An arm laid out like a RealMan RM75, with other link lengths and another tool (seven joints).
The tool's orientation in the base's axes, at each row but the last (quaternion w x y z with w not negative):
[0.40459 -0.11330 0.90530 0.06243]
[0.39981 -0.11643 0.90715 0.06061]
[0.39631 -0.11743 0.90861 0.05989]
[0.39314 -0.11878 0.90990 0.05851]
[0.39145 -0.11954 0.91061 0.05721]
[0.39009 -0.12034 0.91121 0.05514]
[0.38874 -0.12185 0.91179 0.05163]
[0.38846 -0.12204 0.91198 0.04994]
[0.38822 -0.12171 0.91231 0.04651]
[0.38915 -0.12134 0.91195 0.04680]
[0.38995 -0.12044 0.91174 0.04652]
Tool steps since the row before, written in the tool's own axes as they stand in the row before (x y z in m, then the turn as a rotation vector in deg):
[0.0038 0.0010 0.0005 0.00 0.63 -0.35]
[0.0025 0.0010 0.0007 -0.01 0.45 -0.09]
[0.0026 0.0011 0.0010 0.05 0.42 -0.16]
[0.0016 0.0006 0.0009 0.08 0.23 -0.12]
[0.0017 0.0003 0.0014 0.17 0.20 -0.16]
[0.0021 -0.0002 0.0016 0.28 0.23 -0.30]
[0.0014 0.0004 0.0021 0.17 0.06 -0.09]
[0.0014 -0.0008 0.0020 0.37 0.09 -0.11]
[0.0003 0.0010 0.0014 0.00 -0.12 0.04]
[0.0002 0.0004 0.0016 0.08 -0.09 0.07]
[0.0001 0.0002 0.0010 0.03 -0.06 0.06]
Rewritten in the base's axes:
[-0.0024 0.0005 -0.0031 -0.41 0.54 0.25]
[-0.0014 0.0007 -0.0023 -0.17 0.42 0.08]
[-0.0013 0.0008 -0.0026 -0.26 0.36 0.08]
[-0.0006 0.0005 -0.0018 -0.20 0.18 0.03]
[-0.0002 0.0003 -0.0022 -0.28 0.13 -0.01]
[-0.0002 -0.0003 -0.0026 -0.46 0.11 0.01]
[0.0004 0.0005 -0.0025 -0.19 0.01 -0.06]
[0.0007 -0.0007 -0.0024 -0.35 0.00 -0.19]
[0.0005 0.0012 -0.0012 0.06 -0.11 -0.03]
[0.0009 0.0006 -0.0013 0.02 -0.09 -0.11]
[0.0006 0.0004 -0.0008 0.04 -0.05 -0.06]

